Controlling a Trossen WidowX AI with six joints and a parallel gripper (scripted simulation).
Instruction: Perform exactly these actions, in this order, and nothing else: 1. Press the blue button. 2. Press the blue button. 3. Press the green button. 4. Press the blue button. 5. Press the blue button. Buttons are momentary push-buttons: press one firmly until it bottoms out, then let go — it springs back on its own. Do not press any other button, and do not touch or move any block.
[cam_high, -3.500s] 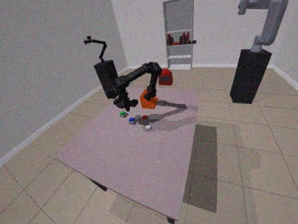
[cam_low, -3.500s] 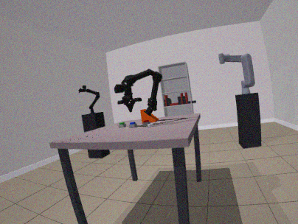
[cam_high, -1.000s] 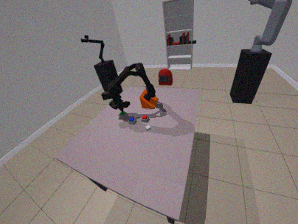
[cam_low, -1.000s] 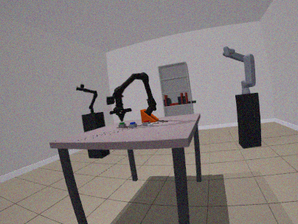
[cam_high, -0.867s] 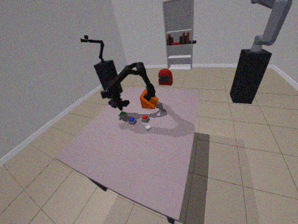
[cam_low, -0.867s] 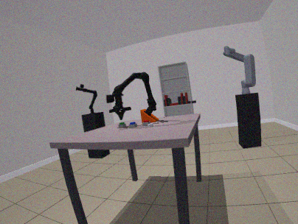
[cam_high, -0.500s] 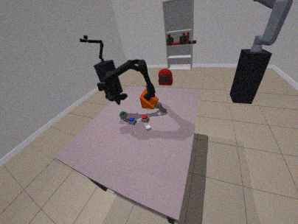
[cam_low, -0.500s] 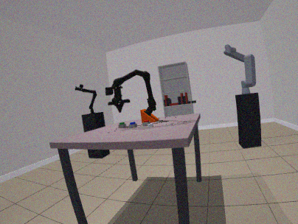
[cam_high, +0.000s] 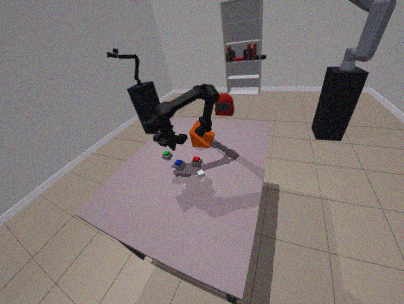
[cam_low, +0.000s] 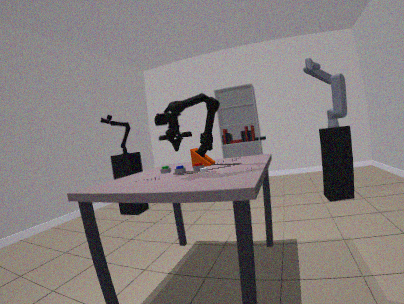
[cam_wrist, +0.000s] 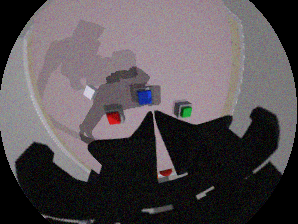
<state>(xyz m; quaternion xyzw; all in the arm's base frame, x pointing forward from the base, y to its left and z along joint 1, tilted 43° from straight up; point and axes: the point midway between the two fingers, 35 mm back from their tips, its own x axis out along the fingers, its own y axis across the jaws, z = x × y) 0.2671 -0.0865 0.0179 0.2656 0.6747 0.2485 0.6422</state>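
Right now my gripper tip is 9 cm above the blue button. From my gripper tip the other things lie so: red button 10 cm to the left, 9 cm below, 4 cm behind; white block 16 cm to the left, 11 cm below, 4 cm ahead.
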